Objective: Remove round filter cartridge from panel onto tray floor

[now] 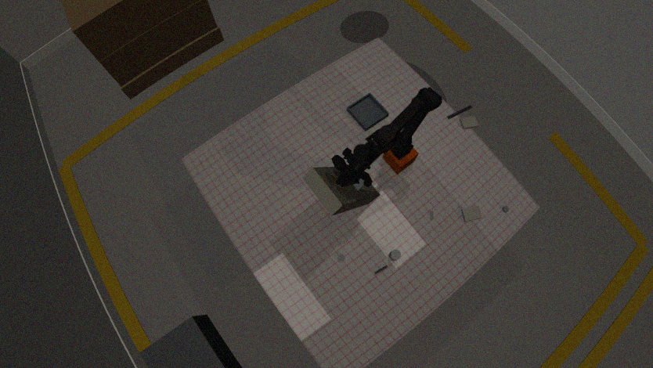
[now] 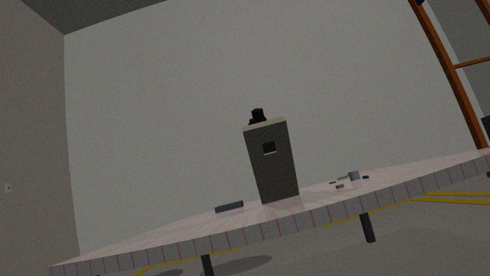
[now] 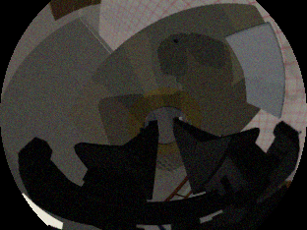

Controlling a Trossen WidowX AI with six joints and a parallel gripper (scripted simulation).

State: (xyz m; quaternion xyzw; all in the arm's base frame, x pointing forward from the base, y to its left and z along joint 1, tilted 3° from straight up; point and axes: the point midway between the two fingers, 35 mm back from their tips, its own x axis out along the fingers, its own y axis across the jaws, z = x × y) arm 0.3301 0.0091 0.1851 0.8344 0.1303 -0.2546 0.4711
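Right now the service panel is 4 cm behind my gripper tip and 8 cm below it. Also, from my gripper tip: dark bar: 2 cm ahead, 36 cm to the left, 25 cm below; then tray: 42 cm behind, 28 cm to the right, 24 cm below; then round filter cartridge: 1 cm ahead, 1 cm below.
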